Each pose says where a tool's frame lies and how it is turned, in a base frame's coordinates. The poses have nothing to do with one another.
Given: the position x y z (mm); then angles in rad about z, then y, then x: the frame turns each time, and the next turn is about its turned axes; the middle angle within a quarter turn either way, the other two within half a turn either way.
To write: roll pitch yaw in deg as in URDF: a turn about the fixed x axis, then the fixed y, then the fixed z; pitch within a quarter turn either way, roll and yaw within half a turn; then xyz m. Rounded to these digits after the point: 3 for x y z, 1 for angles.
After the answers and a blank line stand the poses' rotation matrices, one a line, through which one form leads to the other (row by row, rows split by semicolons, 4 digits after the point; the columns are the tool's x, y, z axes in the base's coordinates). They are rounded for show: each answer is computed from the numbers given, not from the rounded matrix.
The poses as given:
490, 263, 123, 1.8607, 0.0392, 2.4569
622, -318, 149, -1.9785, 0.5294, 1.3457
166, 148, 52, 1.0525, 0.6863, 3.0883
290, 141, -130, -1.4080, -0.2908, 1.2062
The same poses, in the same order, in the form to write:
140.8, 2.2, 106.6, 0.490, 0.263, 0.123
77.1, 30.3, -113.4, 0.622, -0.318, 0.149
176.9, 39.3, 60.3, 0.166, 0.148, 0.052
69.1, -16.7, -80.7, 0.290, 0.141, -0.130

-0.2856 0.7352 0.6147; 0.9575 0.2452 0.1517; -0.0392 0.6319 -0.7740
-0.3422 0.0097 -0.9396; -0.7924 -0.5404 0.2830; -0.5050 0.8413 0.1926
0.3832 0.8842 -0.2672; 0.6720 -0.4654 -0.5761; -0.6337 0.0412 -0.7725
0.1553 0.3084 -0.9385; -0.9453 0.3221 -0.0505; 0.2867 0.8950 0.3416

